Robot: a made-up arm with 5 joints.
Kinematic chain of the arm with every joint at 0, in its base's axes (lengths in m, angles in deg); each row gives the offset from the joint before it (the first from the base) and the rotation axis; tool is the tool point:
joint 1: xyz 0 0 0.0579 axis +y
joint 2: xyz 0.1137 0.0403 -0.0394 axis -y
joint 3: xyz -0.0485 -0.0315 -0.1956 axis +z
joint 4: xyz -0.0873 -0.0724 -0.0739 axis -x
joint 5: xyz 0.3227 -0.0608 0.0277 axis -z
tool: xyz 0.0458 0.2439 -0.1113
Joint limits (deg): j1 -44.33..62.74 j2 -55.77..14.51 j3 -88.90..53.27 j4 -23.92..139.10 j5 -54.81..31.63
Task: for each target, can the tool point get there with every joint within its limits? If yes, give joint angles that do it. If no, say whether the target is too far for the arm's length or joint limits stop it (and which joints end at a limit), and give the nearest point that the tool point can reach.
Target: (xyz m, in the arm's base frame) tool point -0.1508 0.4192 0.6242
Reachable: no: joint limits stop it (at a limit: joint 1, joint 2, joint 3) | nearest point -0.2499 0.2169 0.1288 | short by 0.544 m
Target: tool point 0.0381 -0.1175 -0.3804
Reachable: yes | joints 30.27 5.47 -73.02 -6.68 -26.68
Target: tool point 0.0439 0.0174 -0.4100
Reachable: yes | joints 40.47 7.32 -30.26 -11.64 -19.48
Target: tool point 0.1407 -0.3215 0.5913
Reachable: no: joint limits stop it (at a limit: joint 1, joint 2, joint 3, joint 4) | nearest point -0.1222 -0.2814 0.3648 | short by 0.349 m
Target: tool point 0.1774 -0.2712 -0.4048
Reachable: yes | joints -6.19 3.54 -41.98 99.39 -15.90
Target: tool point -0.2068 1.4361 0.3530
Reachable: no: too far | nearest point -0.2937 0.3703 -0.0234 | short by 1.134 m
